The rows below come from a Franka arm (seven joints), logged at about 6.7 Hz.
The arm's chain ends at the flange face. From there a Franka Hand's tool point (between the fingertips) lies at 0.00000 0.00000 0.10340 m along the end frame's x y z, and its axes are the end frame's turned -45 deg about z.
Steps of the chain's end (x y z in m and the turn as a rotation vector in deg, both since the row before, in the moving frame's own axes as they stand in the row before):
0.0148 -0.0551 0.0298 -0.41 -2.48 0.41
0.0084 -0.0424 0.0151 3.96 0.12 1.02
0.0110 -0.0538 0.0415 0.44 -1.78 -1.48
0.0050 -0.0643 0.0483 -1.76 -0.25 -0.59
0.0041 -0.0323 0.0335 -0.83 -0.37 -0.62
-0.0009 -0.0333 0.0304 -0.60 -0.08 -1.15
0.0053 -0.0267 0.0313 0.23 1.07 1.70
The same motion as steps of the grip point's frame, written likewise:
0.0457 -0.0312 0.0297 1.46 -2.04 0.41
0.0412 -0.0289 0.0149 2.72 2.88 1.02
0.0441 -0.0331 0.0414 1.57 -0.95 -1.48
0.0464 -0.0400 0.0483 -1.07 -1.42 -0.59
0.0242 -0.0193 0.0335 -0.33 -0.85 -0.62
0.0220 -0.0235 0.0304 -0.37 -0.48 -1.15
0.0243 -0.0140 0.0313 -0.59 0.92 1.70

